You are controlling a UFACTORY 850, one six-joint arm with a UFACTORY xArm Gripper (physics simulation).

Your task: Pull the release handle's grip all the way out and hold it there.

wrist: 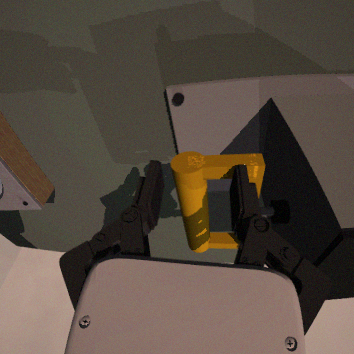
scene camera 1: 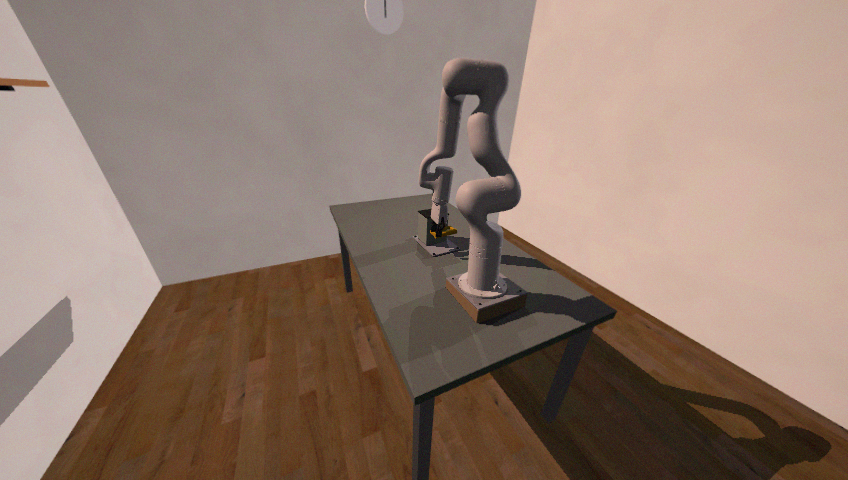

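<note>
The release handle's orange grip bar (wrist: 194, 210) stands between the two fingers in the wrist view, with a gap on each side. Two arms join the bar to an orange back piece, partly hidden by the right finger. A short dark rod (wrist: 278, 211) runs from behind the handle toward the dark housing. In the scene view the orange handle (scene camera 1: 447, 231) shows small beside the box-like housing (scene camera 1: 424, 227). My gripper (wrist: 196, 174) (scene camera 1: 439, 233) is partly open and holds nothing. Its right finger reaches into the handle's loop, and its left finger is on the bar's outer side.
The housing stands on a light base plate (wrist: 220, 107) (scene camera 1: 437, 252) with dark bolts at its corners. The robot's wood-sided base (scene camera 1: 492, 309) (wrist: 25, 162) stands nearer the front of the green-grey table (scene camera 1: 392, 297). Shadows of the arm lie across the table.
</note>
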